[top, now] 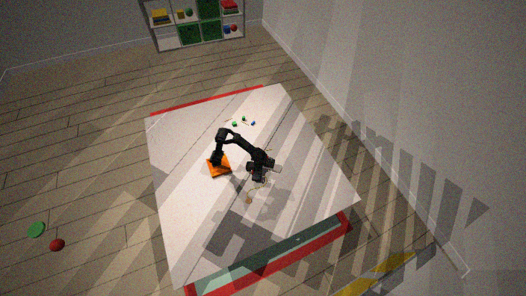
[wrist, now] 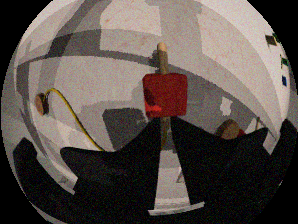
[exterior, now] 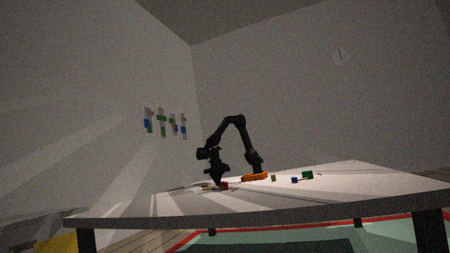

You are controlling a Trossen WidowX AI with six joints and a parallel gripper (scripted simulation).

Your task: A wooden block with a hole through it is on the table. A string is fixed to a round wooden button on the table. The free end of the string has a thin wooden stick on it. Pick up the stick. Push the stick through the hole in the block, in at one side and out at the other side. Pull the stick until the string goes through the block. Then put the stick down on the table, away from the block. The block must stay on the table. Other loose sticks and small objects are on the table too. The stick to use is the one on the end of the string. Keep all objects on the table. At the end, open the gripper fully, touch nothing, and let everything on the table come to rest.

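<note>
Now: gripper tip 2 cm past the red wooden block and 1 cm to the right of it. From my gripper tip the other things lie so: wooden disc: 7 cm to the left, 7 cm ahead, 1 cm below; then round wooden button: 16 cm to the right, 13 cm behind, 1 cm below; then loose stick: 16 cm to the left, 13 cm ahead, 1 cm below.
</note>
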